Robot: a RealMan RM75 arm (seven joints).
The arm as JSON. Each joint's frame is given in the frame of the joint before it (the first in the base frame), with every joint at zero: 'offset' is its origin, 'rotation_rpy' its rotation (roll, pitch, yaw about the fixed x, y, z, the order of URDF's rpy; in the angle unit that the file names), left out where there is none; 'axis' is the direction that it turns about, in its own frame. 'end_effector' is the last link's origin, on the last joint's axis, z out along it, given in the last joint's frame.
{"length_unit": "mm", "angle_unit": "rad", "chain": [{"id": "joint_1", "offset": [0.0, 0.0, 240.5], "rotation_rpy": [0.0, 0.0, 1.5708], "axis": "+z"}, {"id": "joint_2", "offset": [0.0, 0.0, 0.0], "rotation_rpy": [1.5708, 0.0, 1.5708], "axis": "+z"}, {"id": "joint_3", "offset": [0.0, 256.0, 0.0], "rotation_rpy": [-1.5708, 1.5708, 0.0], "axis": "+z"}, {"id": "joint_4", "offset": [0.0, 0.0, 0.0], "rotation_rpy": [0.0, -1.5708, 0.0], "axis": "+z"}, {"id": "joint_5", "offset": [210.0, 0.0, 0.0], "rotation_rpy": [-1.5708, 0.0, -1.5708], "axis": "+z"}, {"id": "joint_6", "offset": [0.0, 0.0, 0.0], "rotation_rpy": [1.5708, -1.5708, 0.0], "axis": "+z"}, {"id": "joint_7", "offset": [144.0, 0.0, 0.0], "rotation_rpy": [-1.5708, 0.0, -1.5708], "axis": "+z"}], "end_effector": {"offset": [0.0, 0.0, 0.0], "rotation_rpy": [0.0, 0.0, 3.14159]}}
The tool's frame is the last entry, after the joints.
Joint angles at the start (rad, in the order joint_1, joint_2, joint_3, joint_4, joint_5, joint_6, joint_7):
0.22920 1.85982 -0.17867 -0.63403 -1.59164 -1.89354 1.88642
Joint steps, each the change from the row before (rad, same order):
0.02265 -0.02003 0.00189 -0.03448 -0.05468 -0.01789 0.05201
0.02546 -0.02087 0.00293 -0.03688 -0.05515 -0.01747 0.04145
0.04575 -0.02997 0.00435 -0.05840 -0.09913 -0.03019 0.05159
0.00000 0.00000 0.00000 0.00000 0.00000 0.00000 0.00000
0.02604 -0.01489 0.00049 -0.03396 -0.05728 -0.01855 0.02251
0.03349 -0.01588 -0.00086 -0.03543 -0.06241 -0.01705 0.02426
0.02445 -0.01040 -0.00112 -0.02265 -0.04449 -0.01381 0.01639
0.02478 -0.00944 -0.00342 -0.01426 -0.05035 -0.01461 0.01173
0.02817 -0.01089 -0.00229 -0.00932 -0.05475 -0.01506 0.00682
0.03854 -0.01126 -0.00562 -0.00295 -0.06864 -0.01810 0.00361
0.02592 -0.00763 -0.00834 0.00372 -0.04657 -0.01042 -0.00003
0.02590 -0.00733 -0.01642 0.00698 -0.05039 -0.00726 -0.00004
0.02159 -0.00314 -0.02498 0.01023 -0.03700 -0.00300 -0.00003
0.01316 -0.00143 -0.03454 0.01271 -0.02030 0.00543 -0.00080
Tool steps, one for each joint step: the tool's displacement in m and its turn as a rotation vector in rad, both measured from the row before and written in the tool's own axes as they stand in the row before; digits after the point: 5 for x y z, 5 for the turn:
-0.00791 0.00156 0.00598 -0.00870 0.07085 0.01179
-0.00940 0.00174 0.00572 -0.00288 0.07009 -0.00267
-0.01371 0.00269 0.00941 0.00463 0.11777 -0.01317
0.00000 0.00000 0.00000 0.00000 0.00000 0.00000
-0.00744 0.00170 0.00432 0.00740 0.06709 -0.01191
-0.00947 0.00163 0.00559 0.01088 0.07012 -0.01384
-0.00645 0.00132 0.00373 0.00723 0.04888 -0.00783
-0.00455 0.00072 0.00430 0.00584 0.05342 -0.00217
-0.00515 0.00055 0.00444 0.00578 0.05441 -0.00428
-0.00609 0.00074 0.00729 0.00083 0.06808 -0.00426
-0.00374 0.00026 0.00531 -0.00068 0.04882 -0.00138
-0.00314 -0.00022 0.00609 0.00165 0.05770 0.00180
-0.00219 0.00001 0.00731 -0.00369 0.05389 0.00188
-0.00095 -0.00060 0.00714 -0.00274 0.04687 0.00110

